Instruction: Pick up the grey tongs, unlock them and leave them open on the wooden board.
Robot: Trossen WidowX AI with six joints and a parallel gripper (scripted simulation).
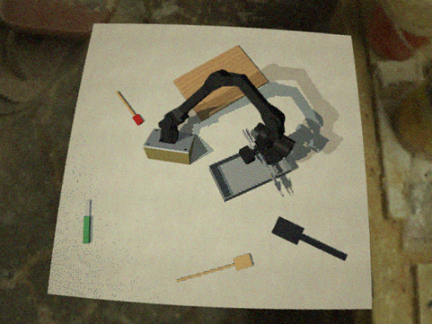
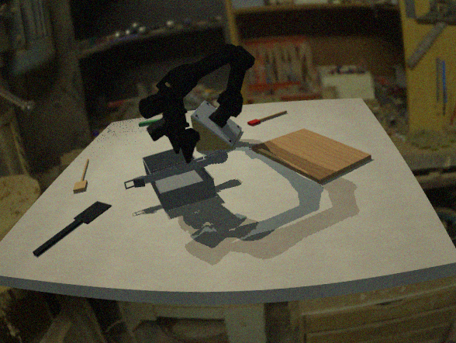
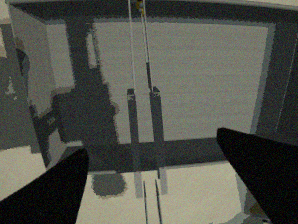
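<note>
Now: the grey roasting tin 3 cm behind my gripper tip, 5 cm to the right of it and 7 cm below it. Round my gripper tip: wooden board (22 cm behind, 35 cm to the left, 9 cm below); black spatula (24 cm ahead, 29 cm to the right, 9 cm below).
</note>
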